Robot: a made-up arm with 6 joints.
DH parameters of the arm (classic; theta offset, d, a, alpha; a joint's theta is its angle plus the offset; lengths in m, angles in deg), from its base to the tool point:
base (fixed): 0 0.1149 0 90
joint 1: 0 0.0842 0.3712 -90
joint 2: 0 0.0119 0.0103 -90
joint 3: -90 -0.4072 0.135 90
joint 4: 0 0.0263 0.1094 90
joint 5: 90 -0.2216 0.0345 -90
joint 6: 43.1 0 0.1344 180
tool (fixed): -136.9 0.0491 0 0
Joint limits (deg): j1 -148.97..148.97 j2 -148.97..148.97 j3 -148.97..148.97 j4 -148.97..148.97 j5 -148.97..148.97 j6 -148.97..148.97
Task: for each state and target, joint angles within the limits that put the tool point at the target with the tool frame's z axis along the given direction. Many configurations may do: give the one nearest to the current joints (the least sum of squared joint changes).
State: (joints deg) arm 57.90 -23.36 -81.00 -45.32 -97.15 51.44
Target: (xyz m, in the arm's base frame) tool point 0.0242 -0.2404 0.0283 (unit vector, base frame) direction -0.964 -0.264 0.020
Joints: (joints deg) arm 42.33 -1.38 -104.00 -28.76 -54.29 60.31
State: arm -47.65 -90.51 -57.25 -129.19 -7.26 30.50
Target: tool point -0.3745 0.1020 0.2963 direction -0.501 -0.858 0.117
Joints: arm -26.82 -91.57 -56.17 -148.97 -22.58 10.38
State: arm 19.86 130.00 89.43 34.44 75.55 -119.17
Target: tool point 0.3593 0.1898 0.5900 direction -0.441 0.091 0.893
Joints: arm 48.04 129.00 91.91 60.80 113.22 -114.14
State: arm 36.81 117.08 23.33 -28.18 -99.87 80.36
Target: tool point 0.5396 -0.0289 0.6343 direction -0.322 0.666 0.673
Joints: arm 9.86 135.31 -24.39 -39.54 -58.63 77.03
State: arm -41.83 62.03 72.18 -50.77 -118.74 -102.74
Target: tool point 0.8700 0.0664 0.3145 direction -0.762 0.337 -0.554
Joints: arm 3.22 81.84 44.59 -75.95 -148.97 -120.86
